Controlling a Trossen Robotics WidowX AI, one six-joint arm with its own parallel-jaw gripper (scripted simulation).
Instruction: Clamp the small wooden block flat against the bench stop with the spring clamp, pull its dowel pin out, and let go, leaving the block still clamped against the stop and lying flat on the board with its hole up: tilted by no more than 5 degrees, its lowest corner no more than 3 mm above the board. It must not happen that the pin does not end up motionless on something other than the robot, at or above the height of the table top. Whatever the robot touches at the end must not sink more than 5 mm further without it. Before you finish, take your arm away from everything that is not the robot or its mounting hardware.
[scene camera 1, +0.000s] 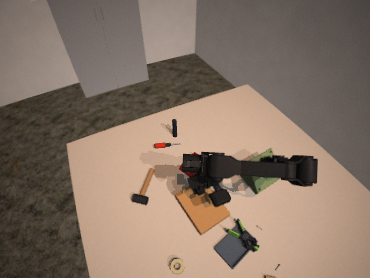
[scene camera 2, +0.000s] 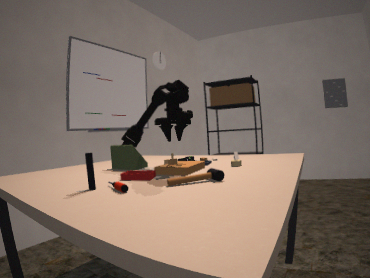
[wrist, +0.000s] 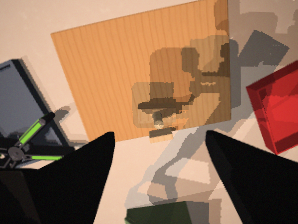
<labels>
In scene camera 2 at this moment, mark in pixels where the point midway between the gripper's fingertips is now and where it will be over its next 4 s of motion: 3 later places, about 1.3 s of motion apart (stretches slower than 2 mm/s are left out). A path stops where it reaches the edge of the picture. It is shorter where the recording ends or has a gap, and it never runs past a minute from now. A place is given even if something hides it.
My gripper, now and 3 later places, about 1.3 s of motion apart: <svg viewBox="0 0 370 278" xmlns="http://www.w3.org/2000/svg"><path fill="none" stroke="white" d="M174 141L177 144L179 148L181 157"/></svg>
</labels>
